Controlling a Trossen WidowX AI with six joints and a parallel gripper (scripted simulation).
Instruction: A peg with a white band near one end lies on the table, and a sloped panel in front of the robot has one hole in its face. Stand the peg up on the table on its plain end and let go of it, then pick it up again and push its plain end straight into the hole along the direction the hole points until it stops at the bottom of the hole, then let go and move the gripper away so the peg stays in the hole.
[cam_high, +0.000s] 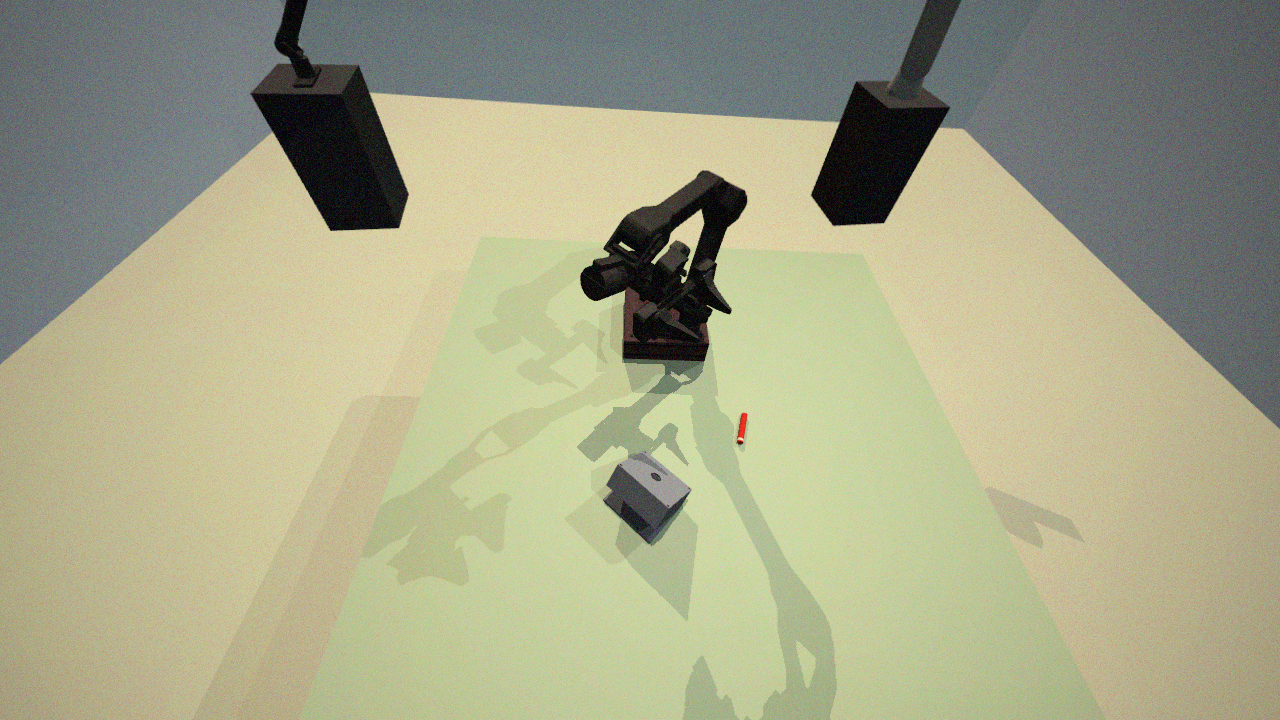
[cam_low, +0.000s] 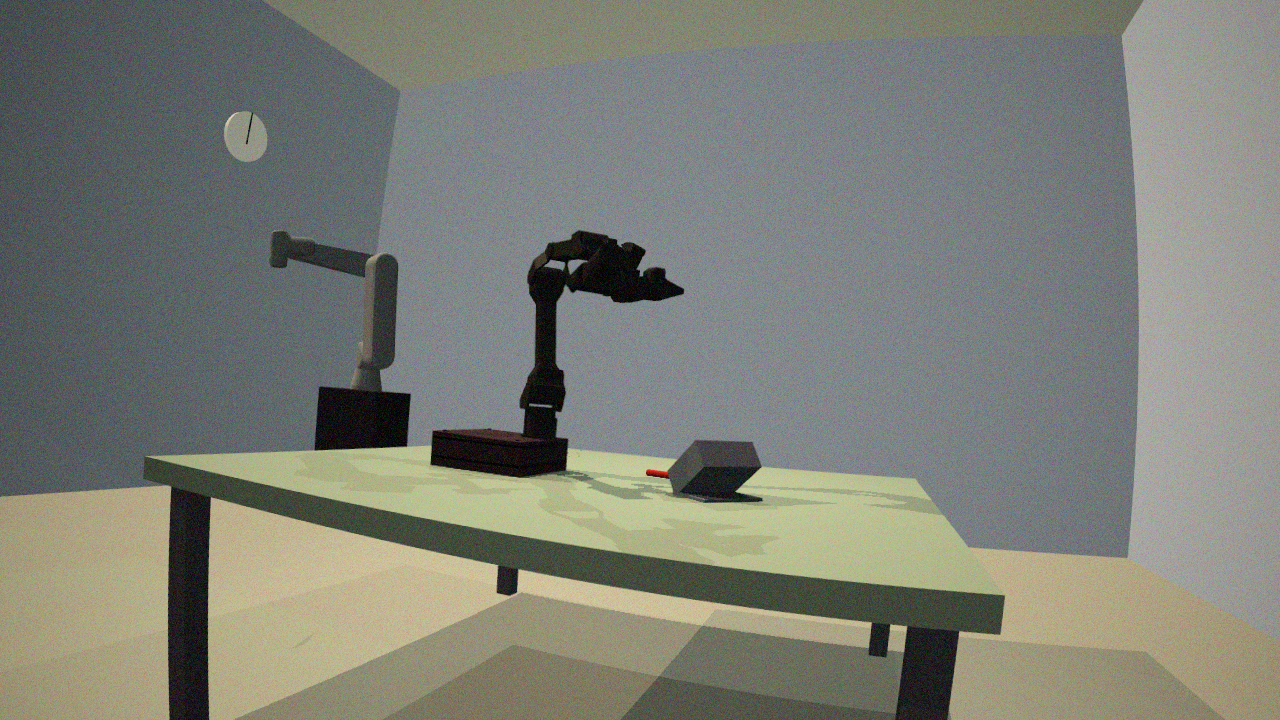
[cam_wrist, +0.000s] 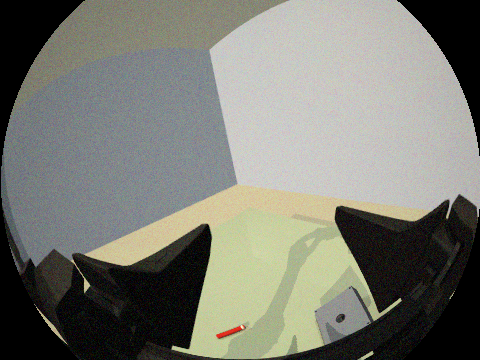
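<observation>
Right now the red peg is 140 mm to the left of my gripper tip and 390 mm below it. From my gripper tip the other things lie so: grey sloped panel 110 mm ahead, 100 mm to the right, 350 mm below.
</observation>
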